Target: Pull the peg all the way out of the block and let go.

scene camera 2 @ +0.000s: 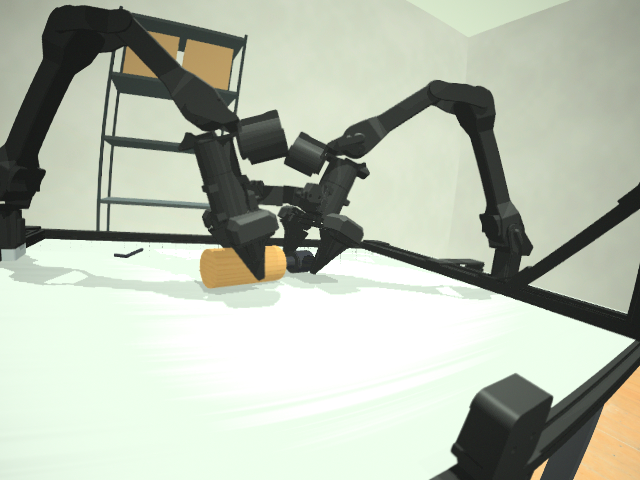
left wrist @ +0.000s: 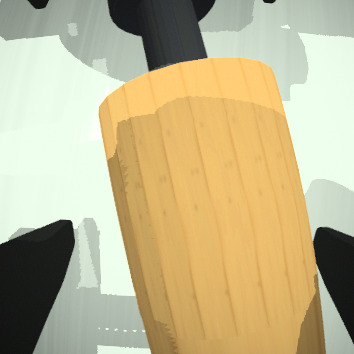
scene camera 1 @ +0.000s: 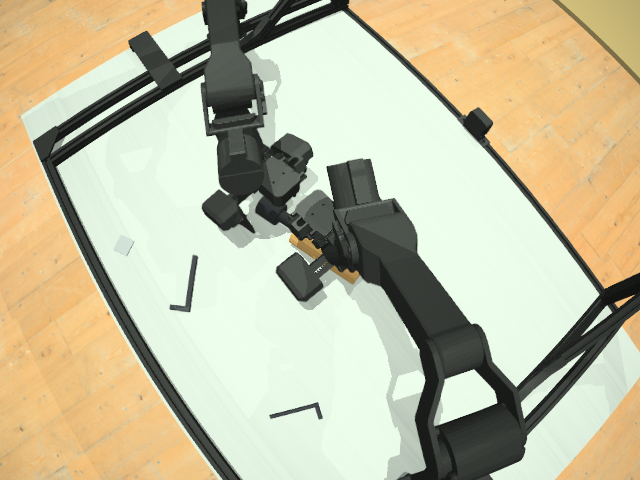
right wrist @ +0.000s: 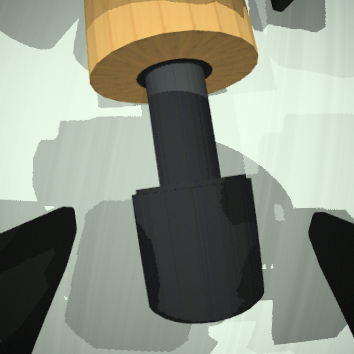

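Pixels of known places: left gripper, fingertip midpoint: [scene camera 2: 250, 271] [left wrist: 197, 237]; right gripper, fingertip midpoint: [scene camera 2: 296, 266] [scene camera 1: 273, 213] [right wrist: 196, 222]; left arm's base, origin of the base link: [scene camera 2: 0, 245]; right arm's base, origin of the base link: [scene camera 2: 503, 279].
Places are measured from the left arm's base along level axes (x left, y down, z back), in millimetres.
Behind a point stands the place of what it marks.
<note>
The orange wooden block [scene camera 1: 305, 246] @(x -151, y -23, z -409 mm) [scene camera 2: 219, 268] @(x -222, y -16, z -334 mm) [left wrist: 210, 200] @(x -171, y -37, z -412 mm) [right wrist: 170, 20] @(x -170, y -37, z -440 mm) is a cylinder lying on the table. The dark peg [scene camera 1: 268, 209] @(x -146, y -25, z -493 mm) [scene camera 2: 302, 260] @(x -175, y -14, z -489 mm) [left wrist: 172, 37] @(x -162, y -18, z -459 mm) [right wrist: 200, 250] @(x -156, y -27, z -496 mm) sticks out of its end, with part of its thin shaft and its thick head showing; the rest is hidden inside. My left gripper [left wrist: 197, 237] @(x -174, y 3, z -398 mm) is open, its fingers low on both sides of the block; in the left wrist view the picture's right finger is very close to its side. My right gripper [scene camera 2: 301, 262] @(x -154, y 2, z -491 mm) [right wrist: 196, 222] @(x -154, y 2, z -491 mm) is open around the peg's head, with gaps on both sides.
Two dark L-shaped pieces [scene camera 1: 191, 284] @(x 23, y 11, z -487 mm) [scene camera 1: 294, 410] @(x 28, y 13, z -229 mm) and a small pale square [scene camera 1: 124, 245] @(x 78, y 16, z -622 mm) lie on the table [scene camera 1: 232, 351] @(x 40, y 19, z -362 mm). A black frame [scene camera 1: 124, 320] @(x 152, y 5, z -510 mm) runs around it. The two arms' wrists are close together above the block. A shelf unit [scene camera 2: 155, 144] stands behind.
</note>
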